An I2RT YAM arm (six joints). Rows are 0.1 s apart.
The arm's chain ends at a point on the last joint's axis. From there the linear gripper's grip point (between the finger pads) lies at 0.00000 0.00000 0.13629 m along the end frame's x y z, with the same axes.
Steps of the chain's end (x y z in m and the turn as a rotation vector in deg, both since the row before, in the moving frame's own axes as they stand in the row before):
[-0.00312 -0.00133 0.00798 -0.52 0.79 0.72]
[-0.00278 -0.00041 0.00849 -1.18 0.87 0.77]
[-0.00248 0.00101 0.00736 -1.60 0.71 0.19]
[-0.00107 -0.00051 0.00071 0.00 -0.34 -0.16]
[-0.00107 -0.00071 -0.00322 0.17 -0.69 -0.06]
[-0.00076 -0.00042 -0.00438 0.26 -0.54 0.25]
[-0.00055 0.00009 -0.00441 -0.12 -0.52 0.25]
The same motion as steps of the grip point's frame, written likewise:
[-0.00125 -0.00008 0.00796 -0.52 0.79 0.72]
[-0.00073 0.00241 0.00845 -1.18 0.87 0.77]
[-0.00080 0.00482 0.00730 -1.60 0.71 0.19]
[-0.00188 -0.00051 0.00071 0.00 -0.34 -0.16]
[-0.00271 -0.00111 -0.00323 0.17 -0.69 -0.06]
[-0.00204 -0.00104 -0.00439 0.26 -0.54 0.25]
[-0.00179 0.00037 -0.00442 -0.12 -0.52 0.25]

